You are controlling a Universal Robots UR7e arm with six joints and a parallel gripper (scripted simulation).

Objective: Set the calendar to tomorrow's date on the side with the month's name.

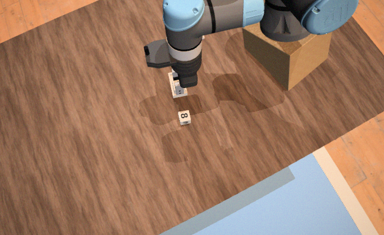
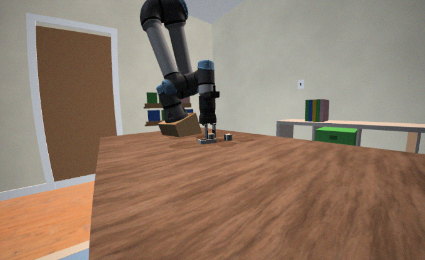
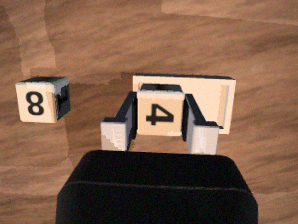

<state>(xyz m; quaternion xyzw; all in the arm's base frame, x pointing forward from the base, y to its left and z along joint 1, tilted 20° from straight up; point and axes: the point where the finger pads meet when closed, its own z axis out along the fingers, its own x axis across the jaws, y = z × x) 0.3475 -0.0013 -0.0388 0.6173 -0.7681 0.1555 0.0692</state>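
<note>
The digit cube lies 1 cm below my hand. From my hand the other things lie so: calendar tray (2 cm to the right, 3 cm below).
</note>
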